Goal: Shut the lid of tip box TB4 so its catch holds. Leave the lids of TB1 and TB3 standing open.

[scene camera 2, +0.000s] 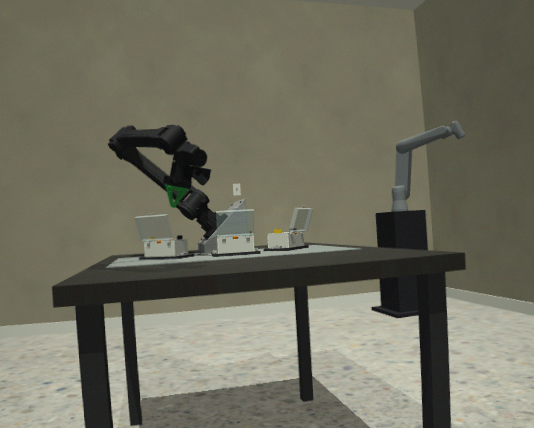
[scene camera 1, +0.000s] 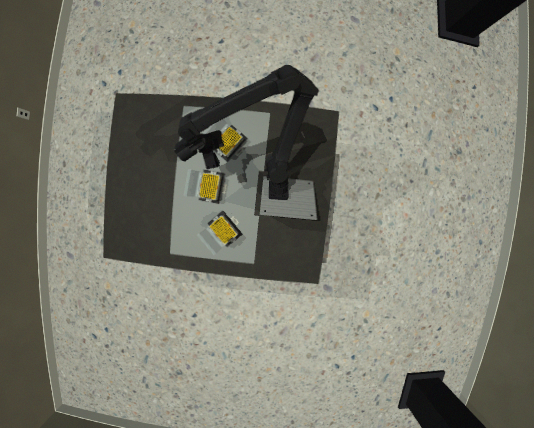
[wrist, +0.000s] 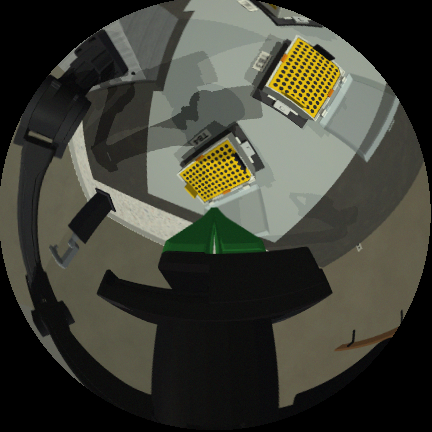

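Where they show: gripper, fingertip midpoint: (scene camera 2: 172, 207) (scene camera 1: 218, 141) (wrist: 213, 212); arm's base at its link origin: (scene camera 2: 216, 227) (scene camera 1: 278, 190).
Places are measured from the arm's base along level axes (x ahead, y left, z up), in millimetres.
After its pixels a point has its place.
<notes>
Tip box TB4 (scene camera 1: 231, 141) @(x 236, y -219, z -38 mm) (scene camera 2: 165, 248) (wrist: 215, 172) @(x 257, y -216, z -37 mm) is white with a yellow perforated rack. Its clear lid (scene camera 2: 154, 227) @(x 321, y -260, z 11 mm) (wrist: 247, 212) @(x 330, y -241, z 5 mm) stands open, partly hidden by the fingers in the wrist view. TB3 (scene camera 1: 210, 186) @(x 323, y 3, z -39 mm) (scene camera 2: 235, 244) (wrist: 306, 77) @(x 329, y -5, z -38 mm) is the middle box, its lid (scene camera 1: 192, 183) @(x 401, y -6, z 3 mm) (scene camera 2: 235, 221) @(x 407, y -7, z 15 mm) (wrist: 357, 117) @(x 400, y -19, z 6 mm) open. TB1 (scene camera 1: 224, 230) (scene camera 2: 285, 240), beyond TB3, has its lid (scene camera 1: 212, 241) @(x 294, y 263, z -7 mm) (scene camera 2: 302, 219) @(x 311, y 257, z 10 mm) open. My gripper (scene camera 2: 173, 205) @(x 275, y -193, z 76 mm) (wrist: 213, 212) @(x 275, y -193, z 76 mm) is shut and empty, green fingertips down, above the height of TB4's lid. From overhead the arm hides the fingertips.
The boxes stand on a light grey mat (scene camera 1: 185, 245) @(x 455, y 315, z -95 mm) on the dark table (scene camera 1: 135, 200) @(x 745, y 97, z -98 mm). My arm's base plate (scene camera 1: 295, 210) @(x -77, y 83, z 80 mm) is beside the mat. My upper arm spans over the mat's TB4 end. Another grey arm (scene camera 2: 403, 170) stands on a black pedestal (scene camera 2: 400, 240) beyond the table.
</notes>
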